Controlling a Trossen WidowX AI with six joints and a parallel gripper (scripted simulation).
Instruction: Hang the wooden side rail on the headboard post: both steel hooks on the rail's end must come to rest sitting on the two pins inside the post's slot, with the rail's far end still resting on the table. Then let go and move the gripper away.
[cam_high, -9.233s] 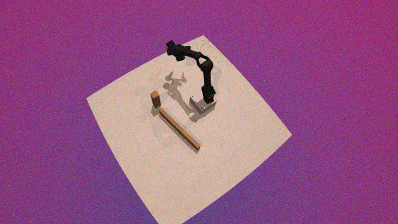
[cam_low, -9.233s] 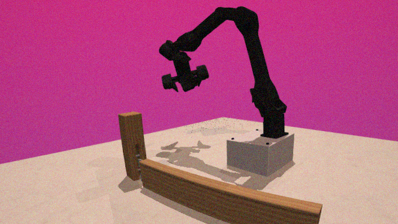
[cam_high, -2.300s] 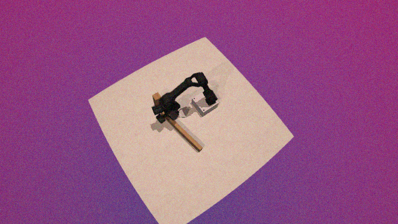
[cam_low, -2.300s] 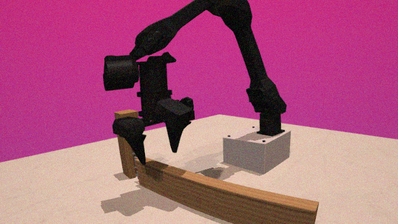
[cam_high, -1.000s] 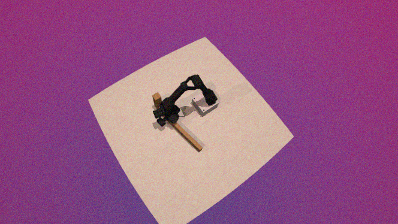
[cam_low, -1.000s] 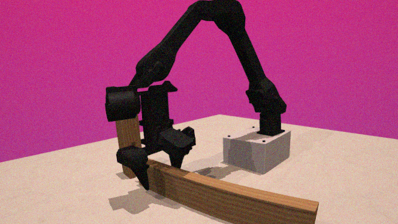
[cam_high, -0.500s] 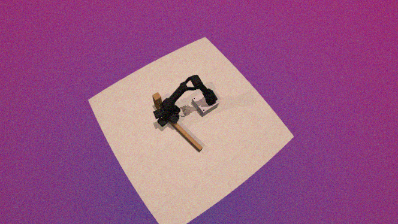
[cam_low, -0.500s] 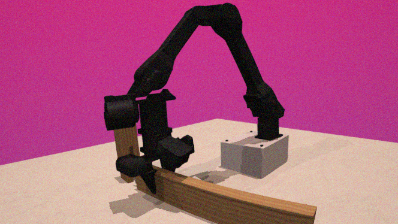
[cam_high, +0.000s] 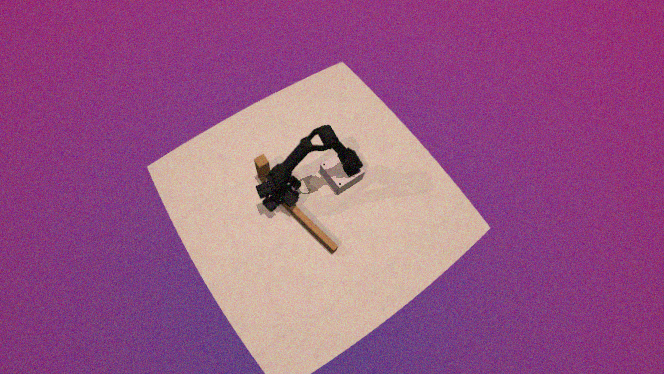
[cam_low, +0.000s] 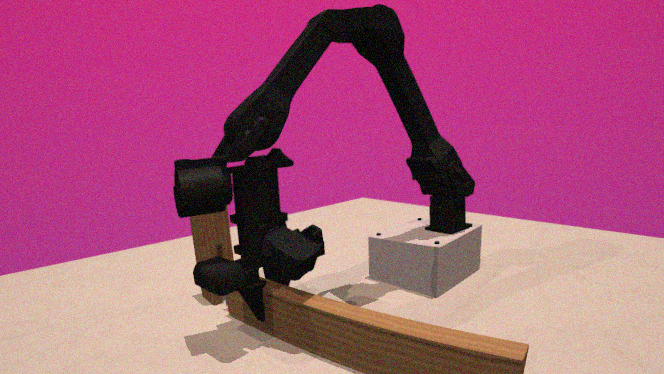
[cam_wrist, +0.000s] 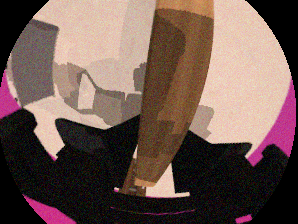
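The wooden headboard post is 150 mm to the right of my gripper tip, 60 mm above it and 30 mm ahead of it.
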